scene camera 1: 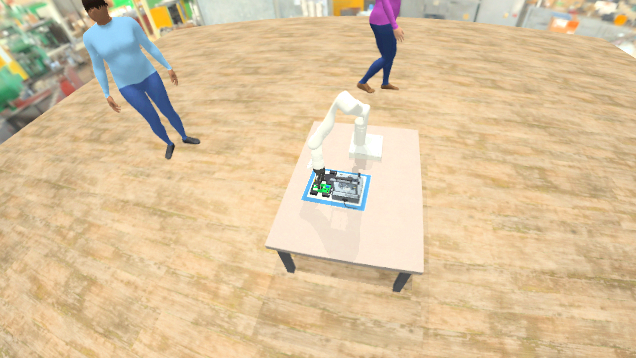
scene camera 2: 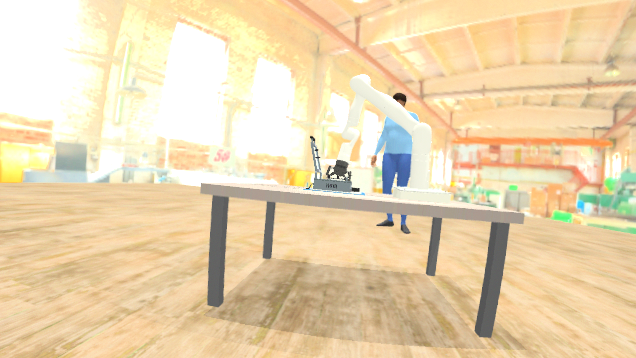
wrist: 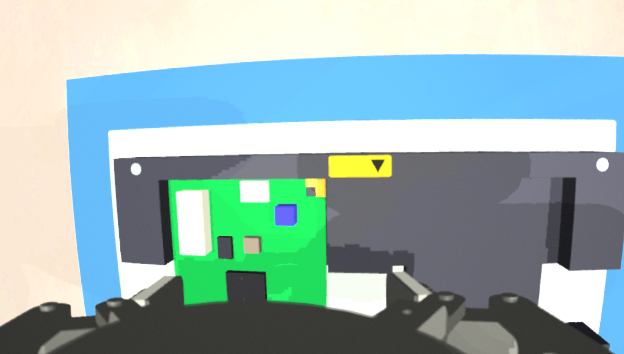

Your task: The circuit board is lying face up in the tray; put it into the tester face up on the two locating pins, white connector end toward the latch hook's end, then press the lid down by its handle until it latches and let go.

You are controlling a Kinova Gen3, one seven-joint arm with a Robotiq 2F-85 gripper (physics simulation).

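Frame: origin at the arm's base, x down, y ahead, z right, level; centimetres.
Seen in the pictures: gripper, between the fingertips: (scene camera 1: 321, 184) (wrist: 285, 298); arm's base, origin of its link: (scene camera 1: 359, 142) (scene camera 2: 418, 188).
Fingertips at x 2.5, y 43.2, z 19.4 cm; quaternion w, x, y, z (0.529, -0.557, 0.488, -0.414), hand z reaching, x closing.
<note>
Pixels of each thing's middle, then the offset from my fingertips to it. "*": a spot on its surface instead. Level surfaces: height alone.
- green circuit board, middle of its body: (wrist: 245, 300) (scene camera 1: 321, 187) dy +2.0, dx +0.7, dz -0.5 cm
- dark tray, a spot on its surface: (wrist: 225, 167) * dy +2.2, dx +0.2, dz +5.6 cm
- tall white block, a spot on its surface: (wrist: 194, 222) * dy +3.8, dx +0.2, dz +3.3 cm
- blue-bordered white mat, height of its surface: dx +2.8 cm
The green circuit board (scene camera 1: 324, 189) (wrist: 295, 255) lies face up in the left pocket of the dark tray (wrist: 225, 167). A tall white block (wrist: 194, 222) stands near its upper left corner in the wrist view; its lower end is hidden by my gripper. My gripper (scene camera 1: 319, 184) (scene camera 2: 338, 177) (wrist: 285, 298) is open and empty, low over the tray. In the wrist view one fingertip is by the board's left edge, the other well right of its right edge. The tester (scene camera 1: 345, 199) (scene camera 2: 332, 185) stands beside the tray; its lid (scene camera 2: 316, 159) is raised. The pins and latch hook cannot be made out.
The tray and tester are on a blue-bordered white mat (scene camera 1: 366, 192) (wrist: 350, 90) on the table (scene camera 1: 385, 230) (scene camera 2: 260, 194). A dark cable (scene camera 1: 348, 205) lies by the tester. The raised lid stands close to my gripper in scene camera 2. Two people stand beyond the table.
</note>
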